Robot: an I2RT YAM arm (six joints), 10 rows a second.
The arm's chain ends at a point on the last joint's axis. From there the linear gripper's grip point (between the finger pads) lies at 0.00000 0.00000 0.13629 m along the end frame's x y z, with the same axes.
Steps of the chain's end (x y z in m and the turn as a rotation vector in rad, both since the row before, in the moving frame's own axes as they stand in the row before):
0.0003 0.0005 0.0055 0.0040 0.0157 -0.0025
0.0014 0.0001 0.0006 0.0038 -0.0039 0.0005
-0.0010 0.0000 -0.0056 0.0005 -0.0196 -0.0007
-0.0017 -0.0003 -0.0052 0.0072 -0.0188 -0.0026
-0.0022 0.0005 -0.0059 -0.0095 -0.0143 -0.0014
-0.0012 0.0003 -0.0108 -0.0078 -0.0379 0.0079
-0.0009 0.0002 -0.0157 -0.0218 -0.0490 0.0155
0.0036 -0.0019 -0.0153 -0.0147 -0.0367 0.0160
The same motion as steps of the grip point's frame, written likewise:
0.0024 0.0000 0.0055 0.0040 0.0157 -0.0025
0.0009 -0.0004 0.0006 0.0038 -0.0039 0.0005
-0.0037 -0.0001 -0.0056 0.0005 -0.0196 -0.0007
-0.0043 -0.0013 -0.0052 0.0072 -0.0188 -0.0026
-0.0041 0.0018 -0.0059 -0.0095 -0.0143 -0.0014
-0.0064 0.0013 -0.0109 -0.0078 -0.0379 0.0079
-0.0076 0.0031 -0.0159 -0.0218 -0.0490 0.0155
-0.0014 0.0001 -0.0154 -0.0147 -0.0367 0.0160

